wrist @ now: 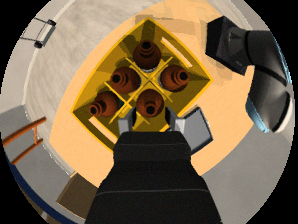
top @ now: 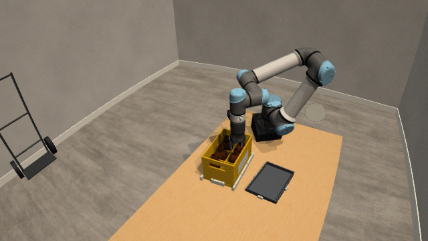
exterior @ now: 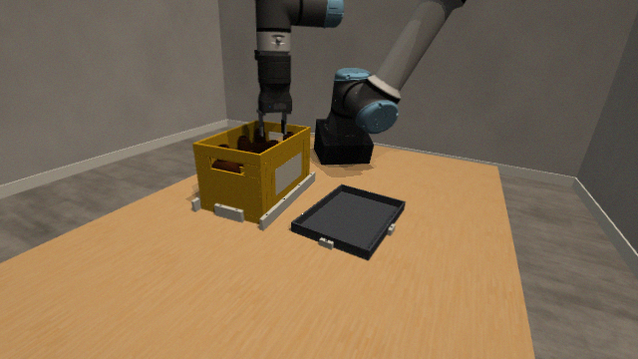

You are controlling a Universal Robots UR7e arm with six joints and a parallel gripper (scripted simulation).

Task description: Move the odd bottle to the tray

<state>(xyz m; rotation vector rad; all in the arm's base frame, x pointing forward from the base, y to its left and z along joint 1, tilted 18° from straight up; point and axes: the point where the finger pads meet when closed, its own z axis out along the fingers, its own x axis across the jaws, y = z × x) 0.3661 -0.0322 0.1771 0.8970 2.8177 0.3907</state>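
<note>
Right now the bottle is 11 cm below my hand. Round my hand: yellow crate 1 cm ahead, 5 cm to the right, 11 cm below; dark tray 2 cm behind, 23 cm to the left, 19 cm below.
</note>
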